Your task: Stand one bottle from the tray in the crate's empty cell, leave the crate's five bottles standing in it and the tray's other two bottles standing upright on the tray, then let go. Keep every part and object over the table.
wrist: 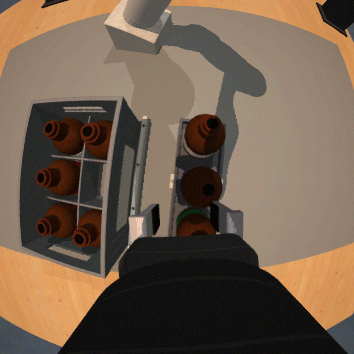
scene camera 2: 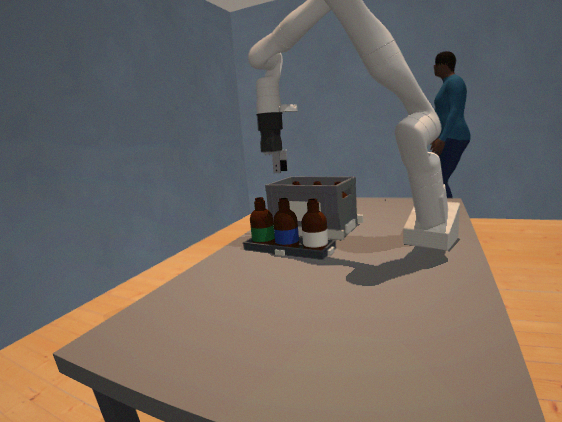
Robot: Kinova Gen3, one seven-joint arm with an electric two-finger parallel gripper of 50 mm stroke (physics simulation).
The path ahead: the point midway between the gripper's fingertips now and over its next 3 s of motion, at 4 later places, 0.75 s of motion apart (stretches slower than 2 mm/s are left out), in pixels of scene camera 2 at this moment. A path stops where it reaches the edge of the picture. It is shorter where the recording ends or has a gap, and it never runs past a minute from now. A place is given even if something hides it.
My gripper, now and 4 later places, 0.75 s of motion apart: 280, 172; 281, 193; 275, 194; 275, 178; 270, 179
